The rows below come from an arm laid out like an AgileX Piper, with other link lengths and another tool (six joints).
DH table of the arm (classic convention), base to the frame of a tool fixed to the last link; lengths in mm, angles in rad. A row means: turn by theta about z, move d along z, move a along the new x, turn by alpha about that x. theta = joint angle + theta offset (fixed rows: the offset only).
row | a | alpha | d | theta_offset
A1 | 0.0 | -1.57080 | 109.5 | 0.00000
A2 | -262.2 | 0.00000 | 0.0 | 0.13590
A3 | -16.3 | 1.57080 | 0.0 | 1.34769
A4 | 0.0 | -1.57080 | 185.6 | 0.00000
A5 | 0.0 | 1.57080 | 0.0 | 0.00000
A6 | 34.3 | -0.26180 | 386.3 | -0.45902
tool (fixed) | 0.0 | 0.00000 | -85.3 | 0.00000
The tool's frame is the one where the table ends.
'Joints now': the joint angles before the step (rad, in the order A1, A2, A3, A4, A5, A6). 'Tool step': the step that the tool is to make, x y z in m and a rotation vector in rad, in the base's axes. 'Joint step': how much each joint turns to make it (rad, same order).
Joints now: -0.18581 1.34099 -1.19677 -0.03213 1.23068 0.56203
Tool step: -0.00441 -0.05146 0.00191 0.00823 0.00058 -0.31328
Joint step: -0.21987 0.07992 -0.08608 -0.01934 0.01298 0.09779
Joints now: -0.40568 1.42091 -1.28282 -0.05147 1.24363 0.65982
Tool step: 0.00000 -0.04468 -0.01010 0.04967 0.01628 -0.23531
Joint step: -0.19992 0.15006 -0.12182 0.02684 0.01123 0.03441
